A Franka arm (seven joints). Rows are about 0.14 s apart.
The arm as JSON. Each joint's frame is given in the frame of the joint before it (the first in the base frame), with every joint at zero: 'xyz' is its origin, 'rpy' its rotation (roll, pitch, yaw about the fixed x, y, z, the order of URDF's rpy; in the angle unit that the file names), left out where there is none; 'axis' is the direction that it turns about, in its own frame. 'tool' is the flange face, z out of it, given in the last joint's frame.
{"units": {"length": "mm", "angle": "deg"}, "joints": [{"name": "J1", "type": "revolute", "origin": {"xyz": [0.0, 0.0, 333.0], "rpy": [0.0, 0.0, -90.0]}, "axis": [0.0, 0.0, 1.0]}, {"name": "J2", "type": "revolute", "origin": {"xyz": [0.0, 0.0, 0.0], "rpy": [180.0, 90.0, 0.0]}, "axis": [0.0, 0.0, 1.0]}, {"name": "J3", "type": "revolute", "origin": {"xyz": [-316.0, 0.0, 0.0], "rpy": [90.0, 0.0, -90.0]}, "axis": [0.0, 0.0, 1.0]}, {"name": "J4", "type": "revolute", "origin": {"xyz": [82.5, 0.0, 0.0], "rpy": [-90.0, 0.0, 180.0]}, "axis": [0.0, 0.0, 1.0]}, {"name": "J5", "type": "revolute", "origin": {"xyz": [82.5, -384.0, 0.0], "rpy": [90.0, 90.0, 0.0]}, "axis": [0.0, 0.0, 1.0]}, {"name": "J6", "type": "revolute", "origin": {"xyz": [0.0, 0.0, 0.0], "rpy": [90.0, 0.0, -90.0]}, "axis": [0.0, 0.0, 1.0]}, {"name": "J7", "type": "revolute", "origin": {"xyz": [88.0, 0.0, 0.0], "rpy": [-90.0, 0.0, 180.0]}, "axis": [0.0, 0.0, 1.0]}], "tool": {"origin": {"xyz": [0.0, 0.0, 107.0], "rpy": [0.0, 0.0, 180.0]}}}
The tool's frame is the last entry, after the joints.
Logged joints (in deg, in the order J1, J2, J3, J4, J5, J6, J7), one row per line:
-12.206 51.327 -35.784 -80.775 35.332 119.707 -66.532
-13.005 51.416 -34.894 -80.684 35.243 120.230 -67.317
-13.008 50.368 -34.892 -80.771 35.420 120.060 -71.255
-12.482 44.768 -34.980 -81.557 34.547 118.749 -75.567
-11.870 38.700 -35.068 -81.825 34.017 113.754 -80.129
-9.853 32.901 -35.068 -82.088 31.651 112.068 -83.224
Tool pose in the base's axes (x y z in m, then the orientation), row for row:
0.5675 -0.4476 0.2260 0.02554 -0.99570 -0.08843 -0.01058
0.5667 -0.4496 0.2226 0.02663 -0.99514 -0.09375 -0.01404
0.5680 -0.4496 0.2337 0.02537 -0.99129 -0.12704 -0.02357
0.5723 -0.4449 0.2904 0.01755 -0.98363 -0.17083 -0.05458
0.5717 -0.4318 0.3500 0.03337 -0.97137 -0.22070 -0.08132
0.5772 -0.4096 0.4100 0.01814 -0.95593 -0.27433 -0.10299
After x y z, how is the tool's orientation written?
As a quaternion, w x y z.
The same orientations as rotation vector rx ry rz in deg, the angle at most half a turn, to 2 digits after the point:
-176.37 -15.66 -1.87
-176.15 -16.59 -2.49
-175.61 -22.51 -4.18
-175.10 -30.41 -9.72
-171.23 -38.90 -14.33
-170.11 -48.82 -18.33

